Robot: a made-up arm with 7 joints.
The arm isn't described. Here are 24 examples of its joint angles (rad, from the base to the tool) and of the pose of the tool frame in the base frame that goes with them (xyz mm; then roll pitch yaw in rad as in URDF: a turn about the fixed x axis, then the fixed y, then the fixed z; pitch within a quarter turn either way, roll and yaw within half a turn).
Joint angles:
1: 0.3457 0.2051 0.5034 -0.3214 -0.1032 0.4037 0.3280
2: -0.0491 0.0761 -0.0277 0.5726 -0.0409 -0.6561 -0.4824
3: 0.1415 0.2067 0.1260 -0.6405 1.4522 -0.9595 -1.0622
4: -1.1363 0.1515 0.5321 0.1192 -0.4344 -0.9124 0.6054
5: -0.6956 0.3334 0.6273 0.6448 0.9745 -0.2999 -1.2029
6: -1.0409 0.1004 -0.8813 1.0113 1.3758 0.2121 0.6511
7: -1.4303 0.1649 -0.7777 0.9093 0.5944 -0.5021 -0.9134
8: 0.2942 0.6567 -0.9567 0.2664 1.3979 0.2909 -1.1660
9: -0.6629 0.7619 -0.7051 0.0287 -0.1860 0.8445 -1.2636
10: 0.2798 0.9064 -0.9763 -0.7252 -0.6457 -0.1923 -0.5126
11: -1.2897 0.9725 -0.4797 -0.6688 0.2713 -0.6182 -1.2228
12: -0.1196 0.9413 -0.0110 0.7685 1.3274 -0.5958 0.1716
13: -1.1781 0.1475 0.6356 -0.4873 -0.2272 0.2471 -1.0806
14: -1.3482 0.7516 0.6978 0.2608 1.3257 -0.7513 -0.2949
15: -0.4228 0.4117 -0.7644 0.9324 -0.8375 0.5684 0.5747
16: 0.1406 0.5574 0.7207 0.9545 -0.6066 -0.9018 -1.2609
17: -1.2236 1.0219 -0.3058 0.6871 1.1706 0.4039 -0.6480
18: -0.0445 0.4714 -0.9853 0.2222 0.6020 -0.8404 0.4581
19: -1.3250 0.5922 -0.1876 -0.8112 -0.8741 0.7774 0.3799
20: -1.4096 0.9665 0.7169 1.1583 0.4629 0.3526 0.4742
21: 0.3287 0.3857 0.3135 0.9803 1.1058 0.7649 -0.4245
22: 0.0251 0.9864 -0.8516 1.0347 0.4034 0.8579 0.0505
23: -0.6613 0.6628 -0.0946 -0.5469 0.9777 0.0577 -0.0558
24: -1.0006 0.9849 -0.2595 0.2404 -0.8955 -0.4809 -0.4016
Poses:
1: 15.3 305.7 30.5 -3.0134 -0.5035 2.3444
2: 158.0 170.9 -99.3 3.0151 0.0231 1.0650
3: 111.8 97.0 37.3 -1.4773 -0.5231 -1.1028
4: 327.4 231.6 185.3 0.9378 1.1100 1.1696
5: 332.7 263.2 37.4 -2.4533 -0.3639 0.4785
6: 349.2 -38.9 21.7 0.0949 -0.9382 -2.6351
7: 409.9 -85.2 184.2 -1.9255 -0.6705 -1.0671
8: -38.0 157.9 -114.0 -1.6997 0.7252 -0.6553
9: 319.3 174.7 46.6 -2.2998 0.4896 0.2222
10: 82.9 133.5 39.5 2.6997 0.6274 0.0143
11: 184.8 86.5 320.2 -1.0868 -0.4827 -2.2722
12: 171.9 347.5 21.8 -1.4388 -0.6910 -0.6193
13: 288.3 210.7 277.1 1.7814 -0.6533 1.1274
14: 287.0 264.2 374.0 0.8623 -0.7285 -2.7923
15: 202.4 224.0 -118.2 -1.8618 -0.5276 1.4377
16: -15.7 429.9 32.8 3.0543 -0.2818 1.4040
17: 372.9 297.2 307.0 -0.5329 -1.2038 -0.5541
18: 90.6 69.9 -43.1 2.6674 -0.4544 0.5753
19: 267.4 117.9 357.5 2.2050 -0.4023 0.9941
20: 274.4 423.4 285.9 2.8659 -0.2236 2.9203
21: -97.4 337.3 -75.3 -0.7097 -0.1408 0.9259
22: 68.0 410.9 -2.6 -0.4280 -0.1513 -0.0169
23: 239.6 147.9 230.8 0.9835 -0.8509 2.9514
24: 337.8 287.6 315.6 2.1247 -0.4345 1.1205
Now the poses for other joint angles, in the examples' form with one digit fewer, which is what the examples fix.
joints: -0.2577 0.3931 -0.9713 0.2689 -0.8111 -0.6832 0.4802
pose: 205 112 -74 3.092 0.417 1.492
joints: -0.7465 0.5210 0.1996 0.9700 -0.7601 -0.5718 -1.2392
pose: 324 334 60 2.496 -0.082 0.886
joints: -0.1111 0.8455 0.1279 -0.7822 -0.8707 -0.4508 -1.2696
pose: 172 235 239 2.673 -0.884 -0.167
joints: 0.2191 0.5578 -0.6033 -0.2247 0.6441 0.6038 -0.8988
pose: 98 155 -52 -2.064 0.165 0.211
